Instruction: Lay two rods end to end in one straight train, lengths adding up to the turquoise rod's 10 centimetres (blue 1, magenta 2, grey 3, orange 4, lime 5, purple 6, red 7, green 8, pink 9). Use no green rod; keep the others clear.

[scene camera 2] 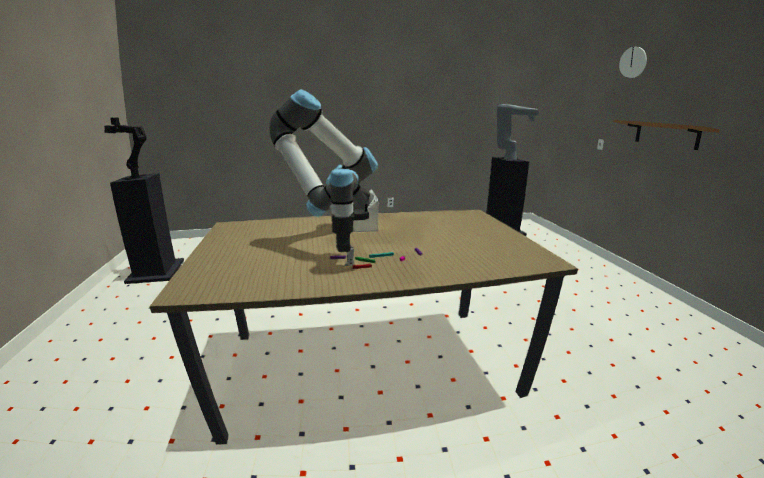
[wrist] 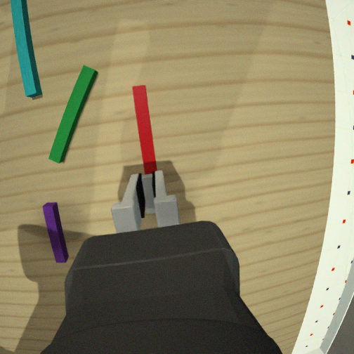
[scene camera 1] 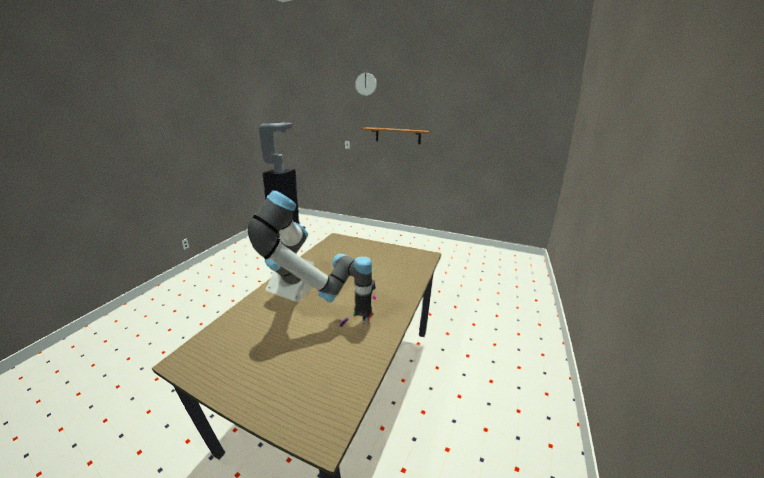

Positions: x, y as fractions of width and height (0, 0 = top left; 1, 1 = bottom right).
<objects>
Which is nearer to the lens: the purple rod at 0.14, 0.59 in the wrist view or the red rod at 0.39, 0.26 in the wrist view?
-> The red rod.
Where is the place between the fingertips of my gripper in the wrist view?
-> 0.42, 0.52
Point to a green rod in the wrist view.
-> At 0.25, 0.21
</objects>
